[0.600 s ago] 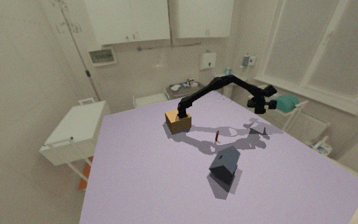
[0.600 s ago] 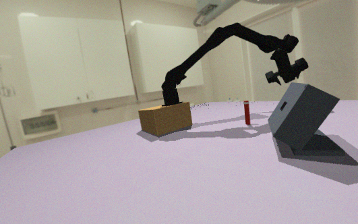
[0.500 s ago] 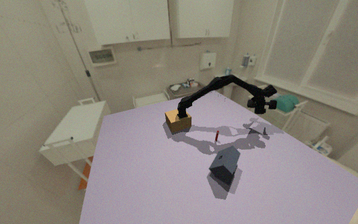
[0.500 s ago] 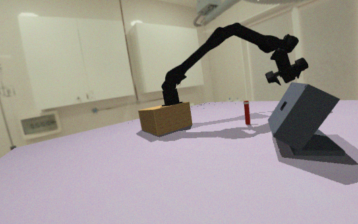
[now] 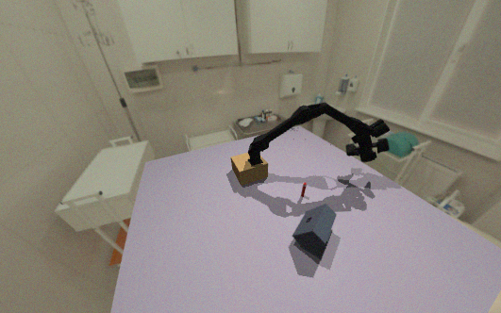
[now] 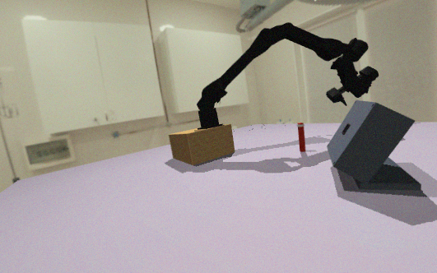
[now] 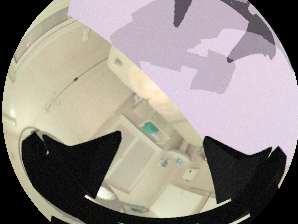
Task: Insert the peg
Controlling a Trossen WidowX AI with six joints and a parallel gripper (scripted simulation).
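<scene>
Now: the red peg 44 cm to the right of my gripper tip and 5 cm below it. From my gripper tip the other things lie so: dark grey sloped panel 17 cm ahead, 54 cm to the right, 4 cm below.
</scene>
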